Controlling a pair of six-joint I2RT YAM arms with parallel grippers.
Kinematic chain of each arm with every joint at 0, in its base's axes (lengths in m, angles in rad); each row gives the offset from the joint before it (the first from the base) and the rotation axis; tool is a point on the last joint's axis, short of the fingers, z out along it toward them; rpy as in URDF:
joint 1: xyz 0 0 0.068 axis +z
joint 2: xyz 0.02 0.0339 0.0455 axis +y
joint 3: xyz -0.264 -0.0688 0 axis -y
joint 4: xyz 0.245 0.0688 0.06 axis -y
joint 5: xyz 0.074 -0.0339 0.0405 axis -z
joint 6: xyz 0.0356 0 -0.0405 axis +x
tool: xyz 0 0 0 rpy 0 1.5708 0
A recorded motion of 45 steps. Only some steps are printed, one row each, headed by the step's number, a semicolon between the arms.
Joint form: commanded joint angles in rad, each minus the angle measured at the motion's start. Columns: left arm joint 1, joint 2, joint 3, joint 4, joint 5, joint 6; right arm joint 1, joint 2, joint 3, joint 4, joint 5, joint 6.
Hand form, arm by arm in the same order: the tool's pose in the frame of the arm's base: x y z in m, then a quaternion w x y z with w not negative. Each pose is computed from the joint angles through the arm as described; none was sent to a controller.
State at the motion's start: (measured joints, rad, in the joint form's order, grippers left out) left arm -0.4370 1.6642 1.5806 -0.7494 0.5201 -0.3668; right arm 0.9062 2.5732 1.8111 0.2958 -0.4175 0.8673
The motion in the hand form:
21: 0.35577 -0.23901 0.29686 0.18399 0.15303 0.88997 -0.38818; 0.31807 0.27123 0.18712 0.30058 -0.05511 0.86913 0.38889
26: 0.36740 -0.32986 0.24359 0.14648 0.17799 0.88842 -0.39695; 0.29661 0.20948 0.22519 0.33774 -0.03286 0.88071 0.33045
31: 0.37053 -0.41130 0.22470 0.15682 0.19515 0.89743 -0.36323; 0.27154 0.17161 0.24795 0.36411 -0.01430 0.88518 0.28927
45: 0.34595 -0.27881 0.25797 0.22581 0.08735 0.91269 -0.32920; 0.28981 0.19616 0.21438 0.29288 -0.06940 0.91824 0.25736
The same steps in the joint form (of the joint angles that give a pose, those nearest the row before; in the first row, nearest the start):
21: -0.1106 0.2406 0.1294 0.1057 0.0377 -0.0589; -0.2210 -0.6799 -0.6489 -0.1270 0.1694 -0.1714
26: -0.2582 0.5171 0.3276 0.1835 0.0099 -0.1401; -0.3087 -0.9363 -0.7810 -0.2862 0.2395 -0.2499
31: -0.3755 0.8409 0.8192 0.0131 -0.1205 -0.1717; -0.3550 -1.1250 -0.8641 -0.4024 0.3054 -0.2898
45: -0.2180 0.2839 0.0320 0.2921 -0.2240 -0.2195; -0.3269 -0.9447 -0.7698 -0.4903 0.2622 -0.3741

